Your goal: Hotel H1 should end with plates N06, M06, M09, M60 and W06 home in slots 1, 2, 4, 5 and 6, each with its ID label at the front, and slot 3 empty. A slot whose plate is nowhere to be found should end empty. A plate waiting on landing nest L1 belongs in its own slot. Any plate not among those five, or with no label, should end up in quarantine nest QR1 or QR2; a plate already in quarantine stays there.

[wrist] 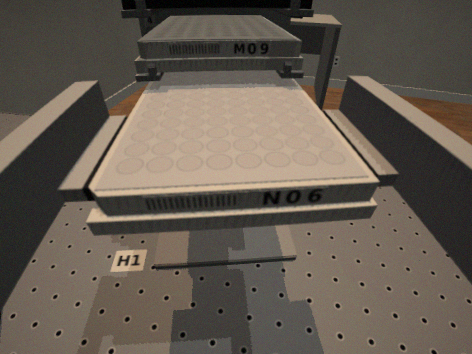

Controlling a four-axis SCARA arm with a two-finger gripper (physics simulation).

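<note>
My gripper (227, 100) is shut on plate N06 (235, 199), with one finger along each side. The plate is pale, roughly level, and its barcode and N06 label face the camera. It is in front of and lower than plate M09 (220, 49), a grey plate resting on brackets of hotel H1 (148, 77) with its label at the front. A numeral 4 shows by the post at M09's upper left. Any lower slots are hidden behind N06, and plate M06 does not show. The landing and quarantine nests do not show.
The H1 tag (128, 260) lies on the perforated deck (350, 280) below the held plate, beside a thin dark bar (225, 262). A black shape (217, 4) spans the hotel above M09. A pale table (316, 21) stands at the back right, on a wooden floor near grey walls.
</note>
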